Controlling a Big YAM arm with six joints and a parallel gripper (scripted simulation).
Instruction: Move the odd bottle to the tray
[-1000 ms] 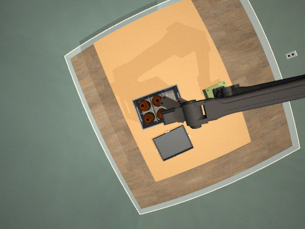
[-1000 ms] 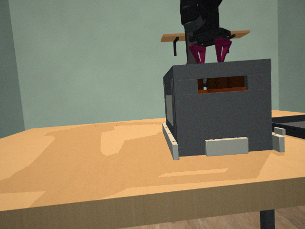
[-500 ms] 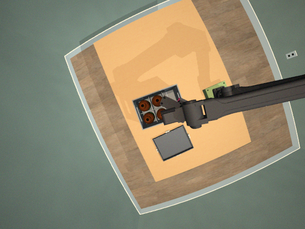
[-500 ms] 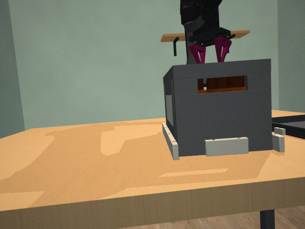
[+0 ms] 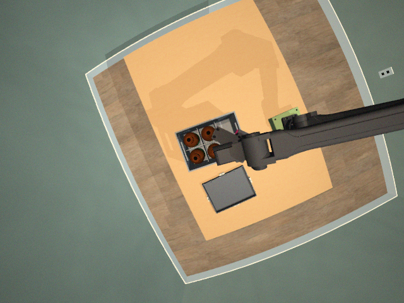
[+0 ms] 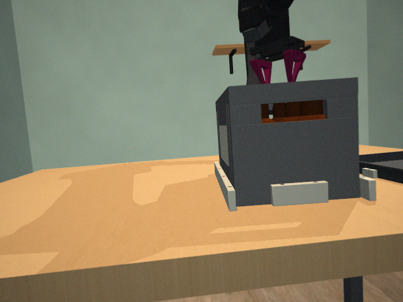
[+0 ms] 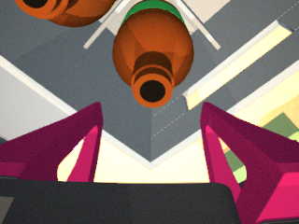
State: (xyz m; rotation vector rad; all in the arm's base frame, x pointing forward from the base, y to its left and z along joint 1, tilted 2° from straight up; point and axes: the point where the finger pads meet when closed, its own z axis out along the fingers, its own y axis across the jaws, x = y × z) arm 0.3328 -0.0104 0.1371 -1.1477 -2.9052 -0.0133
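My hand is 9 cm short of the dark grey crate, 4 cm to the left of it and 11 cm above it. Also, from my hand: grey tray 8 cm ahead, 24 cm to the left, 18 cm below.
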